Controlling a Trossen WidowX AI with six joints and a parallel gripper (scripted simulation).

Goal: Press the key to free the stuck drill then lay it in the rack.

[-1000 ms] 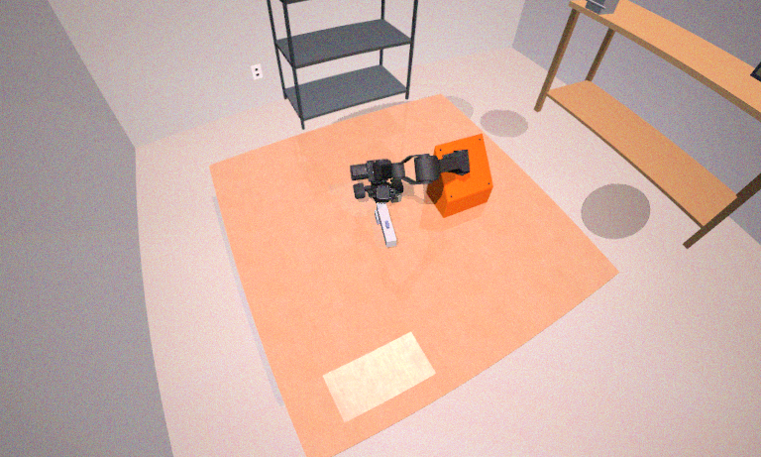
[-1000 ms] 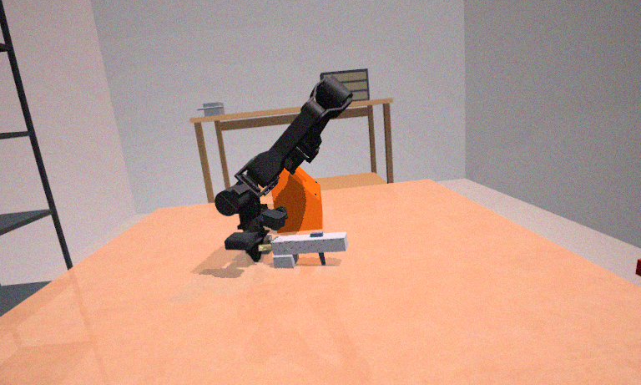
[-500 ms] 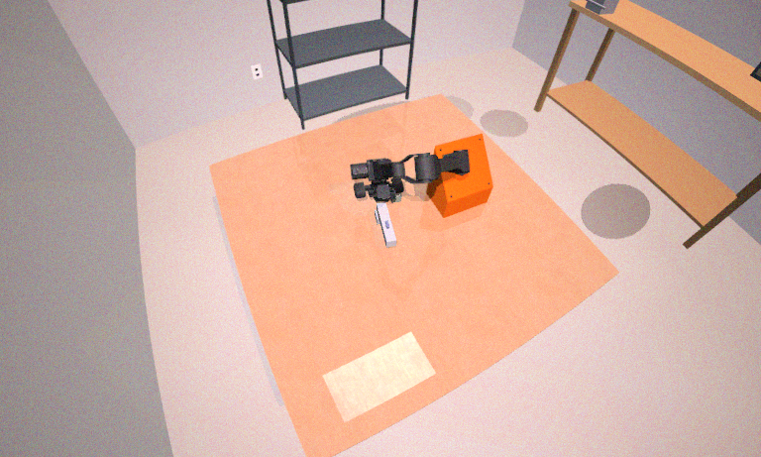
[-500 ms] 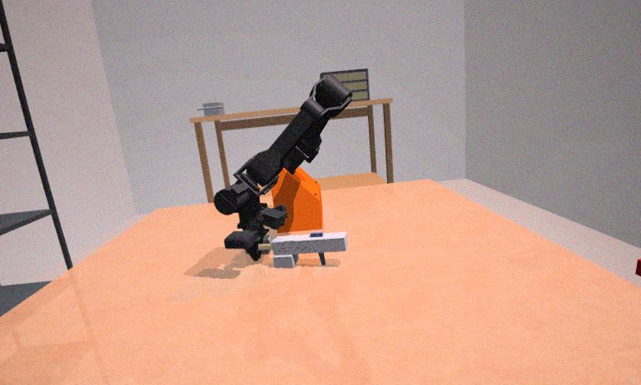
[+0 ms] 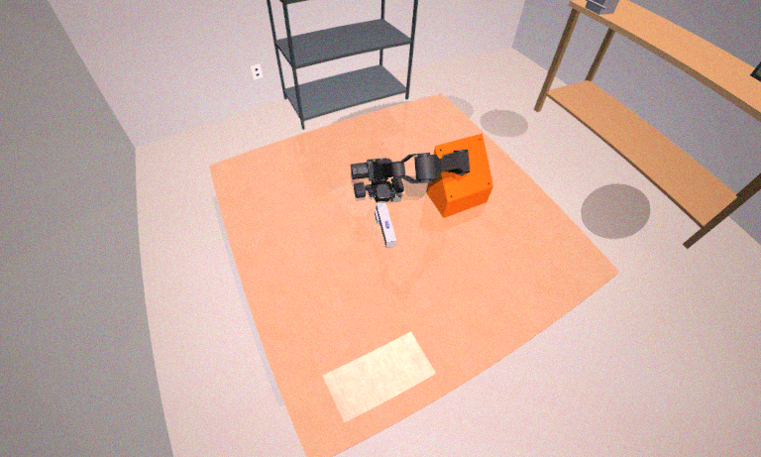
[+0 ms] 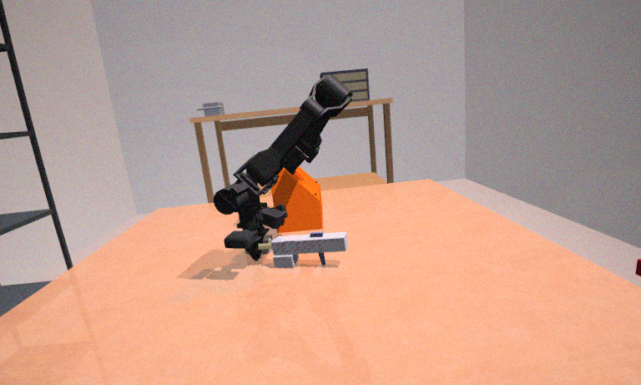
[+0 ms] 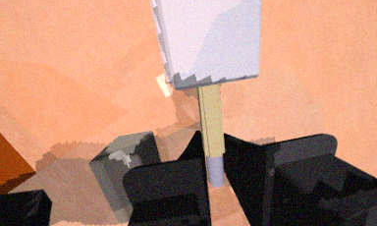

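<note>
The drill lies 10 mm ahead of my gripper tip, 40 mm to the left of it and 40 mm above it. The rest, counted from my gripper tip: rack: 80 mm behind, 10 mm to the right, 10 mm above; then blue key: 30 mm ahead, 160 mm to the left, 40 mm above.
</note>
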